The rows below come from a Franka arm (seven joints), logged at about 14 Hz.
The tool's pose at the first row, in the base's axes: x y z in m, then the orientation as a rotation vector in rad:
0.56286, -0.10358, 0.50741, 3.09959, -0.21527, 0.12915
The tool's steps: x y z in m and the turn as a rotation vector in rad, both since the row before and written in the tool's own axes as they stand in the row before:
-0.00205, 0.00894, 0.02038, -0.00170, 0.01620, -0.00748
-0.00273, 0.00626, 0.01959, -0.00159, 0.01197, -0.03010
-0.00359, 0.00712, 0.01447, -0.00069, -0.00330, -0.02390
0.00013, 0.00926, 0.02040, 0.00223, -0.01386, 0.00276
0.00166, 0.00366, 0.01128, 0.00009, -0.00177, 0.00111
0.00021, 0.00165, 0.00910, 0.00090, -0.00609, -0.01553
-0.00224, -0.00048, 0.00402, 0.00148, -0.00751, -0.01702
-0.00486, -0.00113, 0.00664, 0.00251, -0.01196, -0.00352
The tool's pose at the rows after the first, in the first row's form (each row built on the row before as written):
0.56123, -0.11291, 0.48717, 3.09615, -0.20318, 0.15373
0.55960, -0.11957, 0.46759, 3.09411, -0.15617, 0.17105
0.55688, -0.12694, 0.45305, 3.09424, -0.11927, 0.16506
0.55841, -0.13709, 0.43313, 3.09802, -0.12390, 0.14396
0.56079, -0.14133, 0.42219, 3.09828, -0.12567, 0.14127
0.56167, -0.14336, 0.41321, 3.10003, -0.10174, 0.13145
0.55981, -0.14290, 0.40900, 3.10227, -0.07550, 0.11943
0.55553, -0.14179, 0.40197, 3.10571, -0.07028, 0.10096

